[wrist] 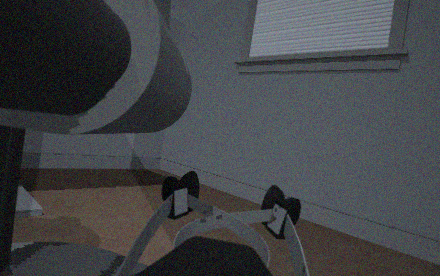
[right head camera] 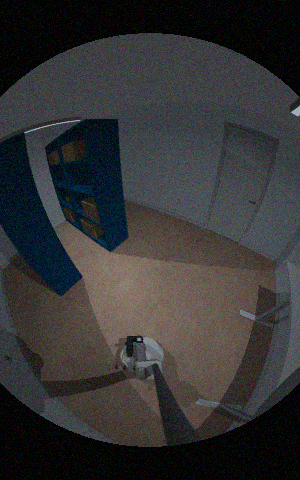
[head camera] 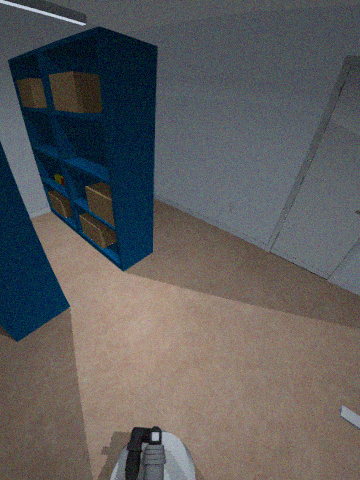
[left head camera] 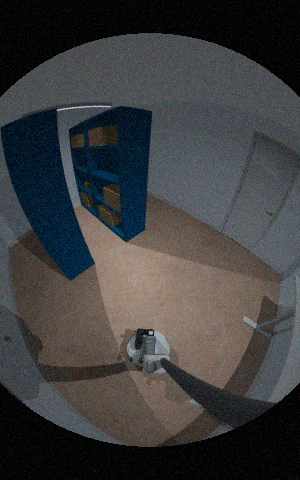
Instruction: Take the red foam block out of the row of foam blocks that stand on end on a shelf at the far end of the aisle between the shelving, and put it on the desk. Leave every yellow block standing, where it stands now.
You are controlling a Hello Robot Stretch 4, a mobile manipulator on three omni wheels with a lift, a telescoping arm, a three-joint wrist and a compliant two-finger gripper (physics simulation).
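Places are measured from the robot's base along level axes (x right, y ahead, z up), in metres.
Where they show: gripper, fingertip midpoint: (wrist: 231, 194) (right head camera: 129, 370) (left head camera: 135, 362).
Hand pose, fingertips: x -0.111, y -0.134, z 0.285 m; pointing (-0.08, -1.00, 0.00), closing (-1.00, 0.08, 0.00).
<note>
After its pixels a point has its place.
A small yellow block group (head camera: 58, 178) @[x -1.459, y 2.580, z 0.584 m] (left head camera: 87, 184) (right head camera: 67, 199) @[x -1.453, y 2.581, z 0.567 m] stands in a low compartment of the far blue shelving unit (head camera: 131, 150) @[x -0.284, y 1.675, z 1.183 m] (left head camera: 135, 170) @[x -0.264, y 1.699, z 1.082 m] (right head camera: 108, 185) @[x -0.271, y 1.691, z 1.015 m]. A bit of red, the red foam block (head camera: 63, 182) @[x -1.368, y 2.518, z 0.554 m], shows at its right side in the head camera view; single blocks are too small to count. My gripper (wrist: 231, 194) @[x -0.111, y -0.134, z 0.285 m] is open and empty in the wrist view, far from the blocks, with wall and floor behind its fingertips. Of the desk, a pale foot (head camera: 351, 416) (left head camera: 249, 322) (right head camera: 247, 315) shows at the right; its top is hard to make out.
A second blue shelving unit (head camera: 25, 260) @[x -0.897, y 0.967, z 0.635 m] (left head camera: 45, 195) @[x -0.955, y 0.899, z 1.157 m] (right head camera: 30, 215) @[x -0.915, y 0.946, z 1.133 m] stands nearer on the left, with the aisle between the two. Brown boxes (head camera: 76, 92) @[x -0.709, y 1.811, z 1.559 m] (left head camera: 103, 135) @[x -0.697, y 1.824, z 1.555 m] sit in the far unit. A door (head camera: 325, 185) @[x 1.632, y 1.814, z 1.020 m] (left head camera: 262, 190) @[x 1.748, y 1.715, z 1.171 m] (right head camera: 242, 185) @[x 1.775, y 1.691, z 1.089 m] is at the right. A window (wrist: 322, 27) @[x -0.528, y -1.268, z 0.959 m] shows in the wrist view.
</note>
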